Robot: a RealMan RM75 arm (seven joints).
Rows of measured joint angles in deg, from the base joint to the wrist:
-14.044, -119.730, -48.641, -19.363, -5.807, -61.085, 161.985
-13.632, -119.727, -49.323, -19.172, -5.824, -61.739, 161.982
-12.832, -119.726, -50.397, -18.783, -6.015, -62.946, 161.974
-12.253, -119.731, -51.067, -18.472, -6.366, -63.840, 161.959
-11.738, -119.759, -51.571, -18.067, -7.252, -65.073, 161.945
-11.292, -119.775, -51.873, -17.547, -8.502, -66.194, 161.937
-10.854, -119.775, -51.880, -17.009, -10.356, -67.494, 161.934
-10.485, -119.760, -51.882, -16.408, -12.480, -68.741, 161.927
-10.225, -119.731, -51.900, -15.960, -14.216, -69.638, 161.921
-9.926, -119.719, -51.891, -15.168, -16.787, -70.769, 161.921
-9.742, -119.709, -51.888, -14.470, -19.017, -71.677, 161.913
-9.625, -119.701, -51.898, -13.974, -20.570, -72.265, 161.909
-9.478, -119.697, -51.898, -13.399, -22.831, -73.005, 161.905
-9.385, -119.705, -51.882, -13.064, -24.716, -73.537, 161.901
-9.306, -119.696, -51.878, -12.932, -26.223, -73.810, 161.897
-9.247, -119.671, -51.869, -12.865, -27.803, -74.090, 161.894
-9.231, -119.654, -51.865, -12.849, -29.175, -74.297, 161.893
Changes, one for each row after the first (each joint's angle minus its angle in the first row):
0.412, 0.003, -0.682, 0.191, -0.017, -0.654, -0.003
1.212, 0.004, -1.756, 0.580, -0.208, -1.861, -0.011
1.791, -0.001, -2.426, 0.891, -0.559, -2.755, -0.026
2.306, -0.029, -2.930, 1.296, -1.445, -3.988, -0.040
2.752, -0.045, -3.232, 1.816, -2.695, -5.109, -0.048
3.190, -0.045, -3.239, 2.354, -4.549, -6.409, -0.051
3.559, -0.030, -3.241, 2.955, -6.673, -7.656, -0.058
3.819, -0.001, -3.259, 3.403, -8.409, -8.553, -0.064
4.118, 0.011, -3.250, 4.195, -10.980, -9.684, -0.064
4.302, 0.021, -3.247, 4.893, -13.210, -10.592, -0.072
4.419, 0.029, -3.257, 5.389, -14.763, -11.180, -0.076
4.566, 0.033, -3.257, 5.964, -17.024, -11.920, -0.080
4.659, 0.025, -3.241, 6.299, -18.909, -12.452, -0.084
4.738, 0.034, -3.237, 6.431, -20.416, -12.725, -0.088
4.797, 0.059, -3.228, 6.498, -21.996, -13.005, -0.091
4.813, 0.076, -3.224, 6.514, -23.368, -13.212, -0.092

